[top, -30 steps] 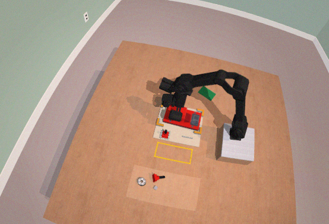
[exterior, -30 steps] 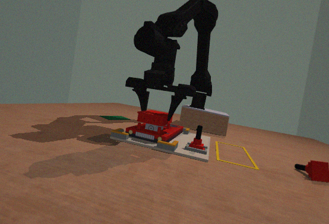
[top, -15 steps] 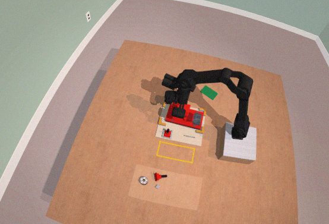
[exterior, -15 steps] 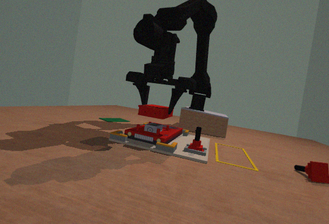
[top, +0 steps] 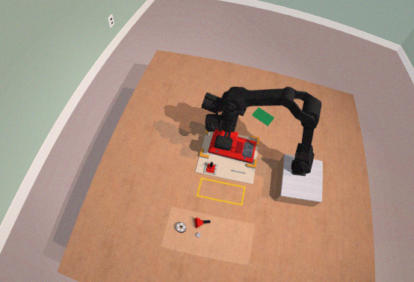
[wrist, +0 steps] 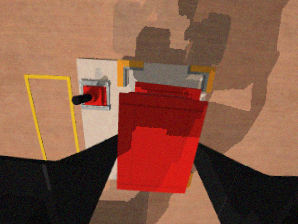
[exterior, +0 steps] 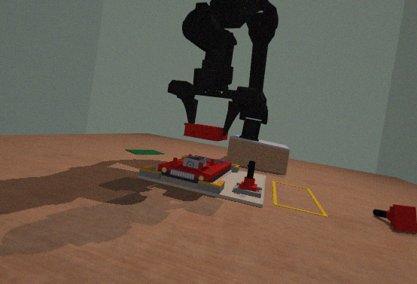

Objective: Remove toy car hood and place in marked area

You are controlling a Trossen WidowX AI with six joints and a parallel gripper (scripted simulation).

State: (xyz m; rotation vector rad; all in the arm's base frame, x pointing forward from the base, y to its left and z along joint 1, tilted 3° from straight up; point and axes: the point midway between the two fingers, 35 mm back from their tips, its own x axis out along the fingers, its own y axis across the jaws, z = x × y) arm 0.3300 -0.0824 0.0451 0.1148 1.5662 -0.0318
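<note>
Right now the cream base plate is 90 mm below my gripper tip, 30 mm behind it and 10 mm to the left of it. From my gripper tip the other things lie so: green flat patch: 220 mm to the right, 190 mm behind, 100 mm below; then red hood: 10 mm above.
</note>
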